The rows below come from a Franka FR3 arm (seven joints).
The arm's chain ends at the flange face. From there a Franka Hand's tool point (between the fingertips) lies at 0.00 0.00 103.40 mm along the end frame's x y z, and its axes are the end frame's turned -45 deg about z.
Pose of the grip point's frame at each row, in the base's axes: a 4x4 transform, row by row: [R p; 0 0 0 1], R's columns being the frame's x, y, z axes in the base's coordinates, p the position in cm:
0.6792, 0.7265, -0.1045, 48.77; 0.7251, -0.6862, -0.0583, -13.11; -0.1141, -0.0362, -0.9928, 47.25; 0, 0, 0, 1
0.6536, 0.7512, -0.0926, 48.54; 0.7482, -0.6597, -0.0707, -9.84; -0.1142, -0.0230, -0.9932, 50.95; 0, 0, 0, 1
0.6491, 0.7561, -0.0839, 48.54; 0.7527, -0.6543, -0.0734, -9.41; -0.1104, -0.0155, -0.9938, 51.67; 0, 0, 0, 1
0.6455, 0.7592, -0.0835, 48.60; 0.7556, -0.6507, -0.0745, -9.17; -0.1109, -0.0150, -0.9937, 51.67; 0, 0, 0, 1
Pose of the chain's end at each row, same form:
0.9940, 0.0334, -0.1045, 49.85; 0.0275, -0.9979, -0.0583, -12.51; -0.1063, 0.0551, -0.9928, 57.52; 0, 0, 0, 1
0.9933, 0.0690, -0.0926, 49.50; 0.0626, -0.9955, -0.0707, -9.11; -0.0970, 0.0645, -0.9932, 61.22; 0, 0, 0, 1
0.9936, 0.0757, -0.0839, 49.41; 0.0696, -0.9949, -0.0734, -8.65; -0.0890, 0.0671, -0.9938, 61.95; 0, 0, 0, 1
0.9933, 0.0804, -0.0835, 49.46; 0.0742, -0.9944, -0.0745, -8.40; -0.0890, 0.0678, -0.9937, 61.94; 0, 0, 0, 1

